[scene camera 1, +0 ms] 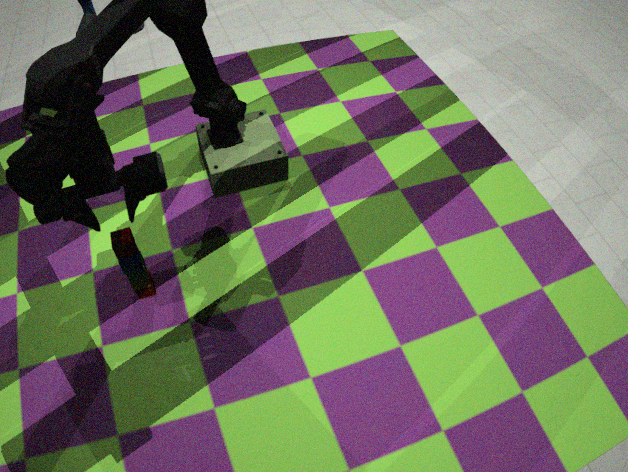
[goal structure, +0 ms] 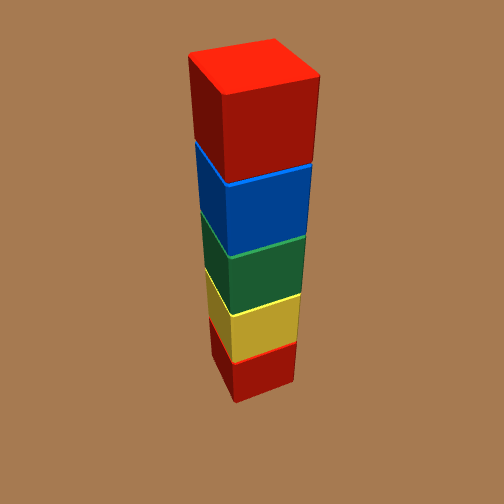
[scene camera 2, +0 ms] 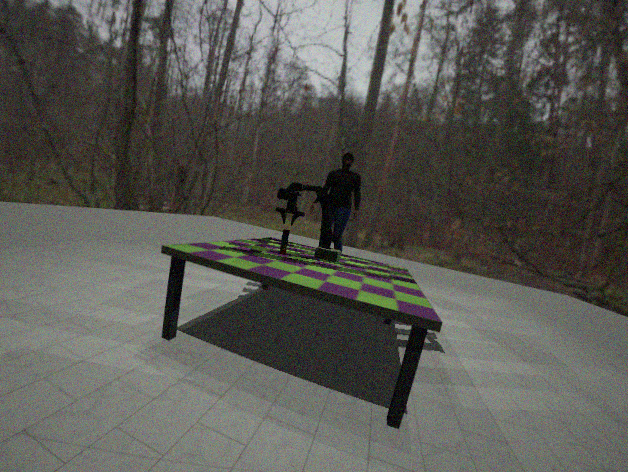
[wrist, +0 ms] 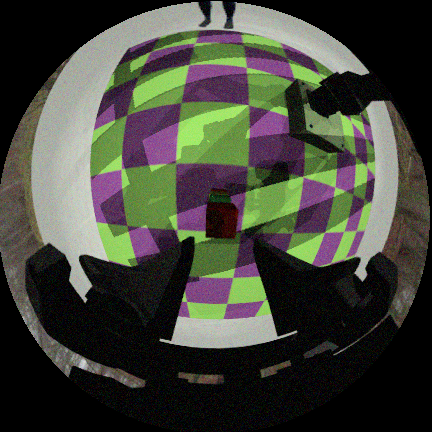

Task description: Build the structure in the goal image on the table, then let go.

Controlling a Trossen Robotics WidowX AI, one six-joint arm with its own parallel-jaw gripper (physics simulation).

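Frame: origin at the arm's base, x ahead, y left, z up, level; metres.
Seen in the pictures: gripper, fingertip midpoint: [scene camera 1: 115,225] [scene camera 2: 287,224] [wrist: 224,242]; arm's base, origin of the base link: [scene camera 1: 224,136] [scene camera 2: 326,247] [wrist: 317,103].
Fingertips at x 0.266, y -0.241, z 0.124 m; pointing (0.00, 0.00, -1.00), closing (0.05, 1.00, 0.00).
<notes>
Offsets run from my fingertips to a thing's middle. Level surfaces: height alone.
A tall narrow stack of blocks [scene camera 1: 133,263] [scene camera 2: 284,242] stands on the checkered table {dz -0.196 m} [scene camera 1: 350,324] [scene camera 2: 302,280] [wrist: 150,192]. Its top block {dz -0.049, dx -0.003, dy -0.001 m} [scene camera 1: 121,236] [wrist: 221,220] is dark red. A dark blue part shows in the middle in scene camera 1, and a red block {dz -0.180, dx -0.006, dy +0.001 m} [scene camera 1: 147,290] is at the bottom. A green block {dz -0.115, dx -0.003, dy +0.000 m} [wrist: 219,198] shows beyond the top one in the wrist view. Shadow makes the other colours hard to tell. My gripper [scene camera 1: 115,225] [scene camera 2: 287,224] [wrist: 224,242] is open and empty, just above the stack, with its fingertips apart from the top block.
The arm's grey box-shaped base [scene camera 1: 248,162] [scene camera 2: 327,254] [wrist: 320,131] stands on the table beside the stack. A person [scene camera 2: 342,190] stands behind the table. Long shadows cross the table top.
</notes>
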